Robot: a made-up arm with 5 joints. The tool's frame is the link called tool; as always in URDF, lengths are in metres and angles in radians. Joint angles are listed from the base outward.
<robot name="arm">
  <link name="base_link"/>
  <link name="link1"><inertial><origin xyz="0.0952 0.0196 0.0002"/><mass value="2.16"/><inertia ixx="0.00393" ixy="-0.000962" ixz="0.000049" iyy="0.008" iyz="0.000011" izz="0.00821"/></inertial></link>
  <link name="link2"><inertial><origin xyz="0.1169 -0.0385 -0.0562"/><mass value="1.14"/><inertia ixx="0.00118" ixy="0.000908" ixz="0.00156" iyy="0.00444" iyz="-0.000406" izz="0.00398"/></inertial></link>
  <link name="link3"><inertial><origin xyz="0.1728 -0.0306 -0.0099"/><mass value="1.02"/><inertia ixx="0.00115" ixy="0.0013" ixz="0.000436" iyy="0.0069" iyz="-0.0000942" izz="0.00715"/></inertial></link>
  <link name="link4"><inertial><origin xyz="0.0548 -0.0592 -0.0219"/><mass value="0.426"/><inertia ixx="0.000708" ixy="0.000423" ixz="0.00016" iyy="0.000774" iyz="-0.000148" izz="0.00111"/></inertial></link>
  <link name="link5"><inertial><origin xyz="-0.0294 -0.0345 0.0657"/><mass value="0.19"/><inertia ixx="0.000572" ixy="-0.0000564" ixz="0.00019" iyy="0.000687" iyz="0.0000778" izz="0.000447"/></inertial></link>
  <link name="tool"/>
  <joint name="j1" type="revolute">
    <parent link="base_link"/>
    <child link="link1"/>
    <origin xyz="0 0 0.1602"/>
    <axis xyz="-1 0 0"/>
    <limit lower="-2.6" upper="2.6"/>
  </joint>
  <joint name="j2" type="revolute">
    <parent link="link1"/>
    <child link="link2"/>
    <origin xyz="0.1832 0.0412 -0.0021"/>
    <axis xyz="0 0 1"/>
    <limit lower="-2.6" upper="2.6"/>
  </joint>
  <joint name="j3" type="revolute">
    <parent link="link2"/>
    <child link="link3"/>
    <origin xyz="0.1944 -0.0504 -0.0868"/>
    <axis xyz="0 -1 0"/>
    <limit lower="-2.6" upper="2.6"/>
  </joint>
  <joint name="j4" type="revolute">
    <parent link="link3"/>
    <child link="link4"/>
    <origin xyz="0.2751 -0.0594 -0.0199"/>
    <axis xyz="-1 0 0"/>
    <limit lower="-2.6" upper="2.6"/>
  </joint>
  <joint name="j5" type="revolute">
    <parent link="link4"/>
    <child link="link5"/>
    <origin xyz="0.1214 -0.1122 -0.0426"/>
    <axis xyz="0 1 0"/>
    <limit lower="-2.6" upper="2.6"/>
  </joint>
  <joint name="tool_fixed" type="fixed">
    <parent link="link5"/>
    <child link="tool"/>
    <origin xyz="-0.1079 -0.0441 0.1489"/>
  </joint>
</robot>
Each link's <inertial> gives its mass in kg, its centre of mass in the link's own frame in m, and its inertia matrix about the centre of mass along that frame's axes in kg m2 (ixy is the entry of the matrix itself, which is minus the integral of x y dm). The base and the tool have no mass. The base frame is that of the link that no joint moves.
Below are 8 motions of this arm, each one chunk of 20 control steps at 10 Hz.
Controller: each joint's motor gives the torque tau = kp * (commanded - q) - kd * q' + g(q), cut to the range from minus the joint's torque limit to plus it. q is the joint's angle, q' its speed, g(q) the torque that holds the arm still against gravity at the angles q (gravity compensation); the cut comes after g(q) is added. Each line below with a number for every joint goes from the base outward.
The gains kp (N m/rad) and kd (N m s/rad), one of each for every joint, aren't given. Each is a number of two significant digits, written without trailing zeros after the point. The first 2 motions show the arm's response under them.
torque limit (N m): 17 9.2 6.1 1.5 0.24
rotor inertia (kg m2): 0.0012 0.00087 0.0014 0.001 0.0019
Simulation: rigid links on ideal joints. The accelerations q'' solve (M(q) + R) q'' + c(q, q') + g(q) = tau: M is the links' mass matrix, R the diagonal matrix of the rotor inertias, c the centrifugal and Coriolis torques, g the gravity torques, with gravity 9.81 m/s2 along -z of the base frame. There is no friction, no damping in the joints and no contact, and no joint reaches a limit. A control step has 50 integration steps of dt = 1/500 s. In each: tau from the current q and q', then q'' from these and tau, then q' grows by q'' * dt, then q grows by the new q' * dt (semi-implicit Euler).
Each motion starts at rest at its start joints. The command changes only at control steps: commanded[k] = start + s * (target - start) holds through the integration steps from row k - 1 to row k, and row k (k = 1, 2, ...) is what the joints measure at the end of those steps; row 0 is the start. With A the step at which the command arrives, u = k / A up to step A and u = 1 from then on. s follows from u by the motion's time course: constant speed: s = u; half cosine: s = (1 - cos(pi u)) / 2; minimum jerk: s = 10 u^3 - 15 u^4 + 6 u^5; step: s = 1 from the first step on.
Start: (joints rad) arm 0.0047 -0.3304 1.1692 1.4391 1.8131
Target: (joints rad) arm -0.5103 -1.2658 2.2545 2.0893 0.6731
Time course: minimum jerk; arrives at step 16
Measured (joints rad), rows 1 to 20:
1: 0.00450 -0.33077 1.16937 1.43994 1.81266
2: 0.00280 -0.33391 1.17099 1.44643 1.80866
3: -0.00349 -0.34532 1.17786 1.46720 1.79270
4: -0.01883 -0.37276 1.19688 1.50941 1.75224
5: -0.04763 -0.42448 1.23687 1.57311 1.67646
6: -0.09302 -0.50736 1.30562 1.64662 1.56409
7: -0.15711 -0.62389 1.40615 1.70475 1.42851
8: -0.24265 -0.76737 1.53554 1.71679 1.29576
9: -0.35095 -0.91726 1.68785 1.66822 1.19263
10: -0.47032 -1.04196 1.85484 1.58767 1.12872
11: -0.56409 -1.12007 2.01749 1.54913 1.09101
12: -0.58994 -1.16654 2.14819 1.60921 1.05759
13: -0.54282 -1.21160 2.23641 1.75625 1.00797
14: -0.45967 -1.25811 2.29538 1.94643 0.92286
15: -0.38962 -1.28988 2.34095 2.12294 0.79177
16: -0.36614 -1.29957 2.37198 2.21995 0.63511
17: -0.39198 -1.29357 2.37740 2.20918 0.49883
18: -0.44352 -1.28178 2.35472 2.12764 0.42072
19: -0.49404 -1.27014 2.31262 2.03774 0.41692
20: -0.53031 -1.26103 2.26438 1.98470 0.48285
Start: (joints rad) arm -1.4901 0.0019 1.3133 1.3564 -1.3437
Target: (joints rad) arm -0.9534 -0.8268 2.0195 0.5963 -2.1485
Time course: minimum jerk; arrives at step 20
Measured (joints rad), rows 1 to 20:
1: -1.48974 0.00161 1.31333 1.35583 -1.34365
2: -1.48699 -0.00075 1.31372 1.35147 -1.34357
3: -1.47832 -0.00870 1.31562 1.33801 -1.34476
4: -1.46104 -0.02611 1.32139 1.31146 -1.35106
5: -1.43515 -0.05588 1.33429 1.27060 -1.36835
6: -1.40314 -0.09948 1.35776 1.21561 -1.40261
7: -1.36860 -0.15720 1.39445 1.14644 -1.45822
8: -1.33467 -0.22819 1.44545 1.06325 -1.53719
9: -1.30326 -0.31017 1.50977 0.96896 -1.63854
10: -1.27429 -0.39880 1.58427 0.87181 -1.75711
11: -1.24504 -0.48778 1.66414 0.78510 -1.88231
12: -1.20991 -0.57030 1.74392 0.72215 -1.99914
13: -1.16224 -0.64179 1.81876 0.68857 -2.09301
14: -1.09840 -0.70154 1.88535 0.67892 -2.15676
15: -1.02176 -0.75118 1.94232 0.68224 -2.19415
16: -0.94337 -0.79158 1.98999 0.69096 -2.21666
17: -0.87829 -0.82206 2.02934 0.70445 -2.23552
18: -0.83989 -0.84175 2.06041 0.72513 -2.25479
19: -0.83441 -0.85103 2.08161 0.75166 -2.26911
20: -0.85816 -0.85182 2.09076 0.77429 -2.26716
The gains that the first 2 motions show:
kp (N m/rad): 2.5 7.5 3.3 0.33 0.1
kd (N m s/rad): 0.15 0.49 0.3 0.025 0.0065
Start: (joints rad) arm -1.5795 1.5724 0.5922 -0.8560 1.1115
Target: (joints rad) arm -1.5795 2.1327 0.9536 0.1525 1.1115
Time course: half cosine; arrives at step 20
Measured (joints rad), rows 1 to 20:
1: -1.57905 1.57300 0.59293 -0.85316 1.11163
2: -1.57706 1.57601 0.59617 -0.83974 1.11174
3: -1.57274 1.58383 0.60334 -0.80839 1.11058
4: -1.56619 1.59830 0.61474 -0.75809 1.10614
5: -1.55825 1.62041 0.62995 -0.69440 1.09727
6: -1.55005 1.65042 0.64841 -0.62554 1.08516
7: -1.54274 1.68808 0.66953 -0.55808 1.07353
8: -1.53723 1.73268 0.69257 -0.49493 1.06739
9: -1.53410 1.78291 0.71682 -0.43576 1.07110
10: -1.53357 1.83690 0.74175 -0.37871 1.08675
11: -1.53559 1.89226 0.76705 -0.32169 1.11320
12: -1.53998 1.94640 0.79252 -0.26317 1.14620
13: -1.54652 1.99683 0.81797 -0.20233 1.17934
14: -1.55496 2.04143 0.84315 -0.13916 1.20559
15: -1.56505 2.07869 0.86777 -0.07439 1.21906
16: -1.57646 2.10775 0.89148 -0.00954 1.21648
17: -1.58885 2.12847 0.91388 0.05299 1.19792
18: -1.60188 2.14128 0.93436 0.11000 1.16665
19: -1.61523 2.14695 0.95210 0.15780 1.12825
20: -1.62857 2.14637 0.96599 0.19271 1.08930

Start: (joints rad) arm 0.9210 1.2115 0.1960 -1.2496 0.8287
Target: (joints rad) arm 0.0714 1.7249 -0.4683 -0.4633 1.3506
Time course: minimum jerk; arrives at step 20
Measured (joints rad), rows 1 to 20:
1: 0.92073 1.21157 0.19553 -1.24905 0.82874
2: 0.91872 1.21219 0.19205 -1.24469 0.82908
3: 0.91264 1.21460 0.18169 -1.23032 0.83018
4: 0.90036 1.22067 0.16129 -1.19990 0.83269
5: 0.88054 1.23239 0.12939 -1.15109 0.83750
6: 0.85254 1.25147 0.08609 -1.08690 0.84619
7: 0.81622 1.27907 0.03268 -1.01475 0.86140
8: 0.77165 1.31580 -0.02872 -0.94361 0.88709
9: 0.71907 1.36172 -0.09549 -0.88088 0.92804
10: 0.65891 1.41621 -0.16458 -0.83035 0.98863
11: 0.59193 1.47765 -0.23247 -0.79205 1.07122
12: 0.51919 1.54320 -0.29532 -0.76331 1.17446
13: 0.44201 1.60877 -0.34953 -0.74037 1.29199
14: 0.36196 1.66942 -0.39234 -0.71964 1.41195
15: 0.28087 1.72023 -0.42244 -0.69804 1.51824
16: 0.20092 1.75737 -0.43998 -0.67230 1.59400
17: 0.12450 1.77891 -0.44615 -0.63857 1.62644
18: 0.05390 1.78521 -0.44280 -0.59329 1.61065
19: -0.00906 1.77860 -0.43228 -0.53509 1.55072
20: -0.06353 1.76286 -0.41781 -0.46621 1.45839

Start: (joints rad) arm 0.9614 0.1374 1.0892 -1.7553 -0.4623
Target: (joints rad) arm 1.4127 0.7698 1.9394 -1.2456 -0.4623
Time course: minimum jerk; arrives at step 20
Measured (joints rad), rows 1 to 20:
1: 0.96149 0.13757 1.08941 -1.75451 -0.46246
2: 0.96228 0.13899 1.09112 -1.74848 -0.46352
3: 0.96519 0.14393 1.09714 -1.72990 -0.46587
4: 0.97218 0.15519 1.11103 -1.69398 -0.46789
5: 0.98523 0.17539 1.13610 -1.64229 -0.46582
6: 1.00572 0.20643 1.17489 -1.58216 -0.45557
7: 1.03419 0.24938 1.22877 -1.52353 -0.43514
8: 1.07052 0.30416 1.29749 -1.47578 -0.40606
9: 1.11404 0.36920 1.37860 -1.44596 -0.37353
10: 1.16367 0.44087 1.46734 -1.43758 -0.34568
11: 1.21775 0.51357 1.55744 -1.44875 -0.33240
12: 1.27375 0.58105 1.64277 -1.47026 -0.34334
13: 1.32809 0.63869 1.71908 -1.48697 -0.38429
14: 1.37630 0.68484 1.78429 -1.48480 -0.45264
15: 1.41380 0.72004 1.83759 -1.45924 -0.53458
16: 1.43728 0.74554 1.87876 -1.41739 -0.60765
17: 1.44597 0.76245 1.90832 -1.37168 -0.64962
18: 1.44202 0.77165 1.92767 -1.33136 -0.64840
19: 1.42983 0.77417 1.93887 -1.29859 -0.60622
20: 1.41449 0.77201 1.94440 -1.27008 -0.53670

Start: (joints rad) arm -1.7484 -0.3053 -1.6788 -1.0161 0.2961
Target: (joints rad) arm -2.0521 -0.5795 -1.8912 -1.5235 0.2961
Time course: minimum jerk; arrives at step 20
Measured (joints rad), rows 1 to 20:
1: -1.74846 -0.30546 -1.67877 -1.01603 0.29603
2: -1.74893 -0.30664 -1.67858 -1.01569 0.29562
3: -1.75032 -0.31011 -1.67840 -1.01567 0.29476
4: -1.75315 -0.31698 -1.67891 -1.01790 0.29386
5: -1.75795 -0.32787 -1.68128 -1.02505 0.29362
6: -1.76533 -0.34306 -1.68681 -1.03961 0.29459
7: -1.77597 -0.36243 -1.69659 -1.06321 0.29701
8: -1.79065 -0.38547 -1.71121 -1.09640 0.30079
9: -1.81015 -0.41130 -1.73056 -1.13862 0.30561
10: -1.83515 -0.43872 -1.75383 -1.18841 0.31102
11: -1.86616 -0.46635 -1.77955 -1.24371 0.31658
12: -1.90315 -0.49277 -1.80595 -1.30233 0.32191
13: -1.94536 -0.51676 -1.83128 -1.36216 0.32673
14: -1.99100 -0.53739 -1.85421 -1.42122 0.33083
15: -2.03731 -0.55414 -1.87404 -1.47740 0.33384
16: -2.08079 -0.56681 -1.89065 -1.52816 0.33512
17: -2.11782 -0.57551 -1.90418 -1.57040 0.33372
18: -2.14518 -0.58059 -1.91467 -1.60083 0.32874
19: -2.16064 -0.58269 -1.92189 -1.61694 0.31995
20: -2.16323 -0.58275 -1.92536 -1.61808 0.30835

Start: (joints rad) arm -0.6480 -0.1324 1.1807 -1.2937 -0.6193
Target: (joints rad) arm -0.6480 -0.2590 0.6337 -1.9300 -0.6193
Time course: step
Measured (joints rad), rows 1 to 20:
1: -0.56564 -0.20297 1.06813 -1.55134 -0.54416
2: -0.46883 -0.27766 0.85149 -1.95987 -0.40970
3: -0.50171 -0.28783 0.69572 -2.11955 -0.35199
4: -0.63445 -0.27488 0.62139 -2.02364 -0.39678
5: -0.74568 -0.26783 0.56137 -1.85828 -0.49322
6: -0.78855 -0.26804 0.49974 -1.74105 -0.59414
7: -0.79044 -0.27075 0.46232 -1.70767 -0.66503
8: -0.77565 -0.27305 0.46465 -1.74068 -0.69432
9: -0.74536 -0.27264 0.49958 -1.80238 -0.69064
10: -0.69948 -0.26966 0.55333 -1.86284 -0.66656
11: -0.64715 -0.26643 0.61336 -1.91170 -0.63076
12: -0.60194 -0.26445 0.66857 -1.95255 -0.59081
13: -0.57402 -0.26326 0.70969 -1.99017 -0.55695
14: -0.56648 -0.26165 0.73077 -2.02249 -0.54092
15: -0.57626 -0.25914 0.73046 -2.04098 -0.55048
16: -0.59709 -0.25626 0.71195 -2.03697 -0.58436
17: -0.62237 -0.25398 0.68164 -2.00901 -0.63098
18: -0.64698 -0.25308 0.64724 -1.96571 -0.67275
19: -0.66773 -0.25385 0.61595 -1.92132 -0.69408
20: -0.68248 -0.25608 0.59312 -1.88797 -0.68855

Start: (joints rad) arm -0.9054 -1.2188 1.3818 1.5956 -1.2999
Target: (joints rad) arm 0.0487 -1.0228 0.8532 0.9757 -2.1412
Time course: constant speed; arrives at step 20
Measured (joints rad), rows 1 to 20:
1: -0.89612 -1.21772 1.37325 1.58601 -1.30210
2: -0.86801 -1.21266 1.34933 1.55659 -1.31371
3: -0.82246 -1.20217 1.31397 1.51013 -1.34381
4: -0.76643 -1.18750 1.27508 1.45722 -1.39782
5: -0.70698 -1.17141 1.23922 1.40855 -1.47314
6: -0.64842 -1.15659 1.20922 1.36980 -1.55921
7: -0.59209 -1.14465 1.18464 1.34093 -1.64185
8: -0.53764 -1.13580 1.16343 1.31859 -1.70908
9: -0.48429 -1.12911 1.14353 1.29880 -1.75498
10: -0.43158 -1.12308 1.12350 1.27867 -1.78078
11: -0.37945 -1.11636 1.10246 1.25682 -1.79327
12: -0.32810 -1.10820 1.07990 1.23313 -1.80193
13: -0.27779 -1.09849 1.05561 1.20789 -1.81579
14: -0.22879 -1.08760 1.02970 1.18109 -1.84098
15: -0.18122 -1.07613 1.00253 1.15216 -1.87967
16: -0.13508 -1.06470 0.97456 1.12042 -1.93034
17: -0.09019 -1.05376 0.94617 1.08560 -1.98895
18: -0.04627 -1.04351 0.91761 1.04820 -2.05039
19: -0.00294 -1.03392 0.88901 1.00938 -2.10984
20: 0.04015 -1.02474 0.86048 0.97060 -2.16376

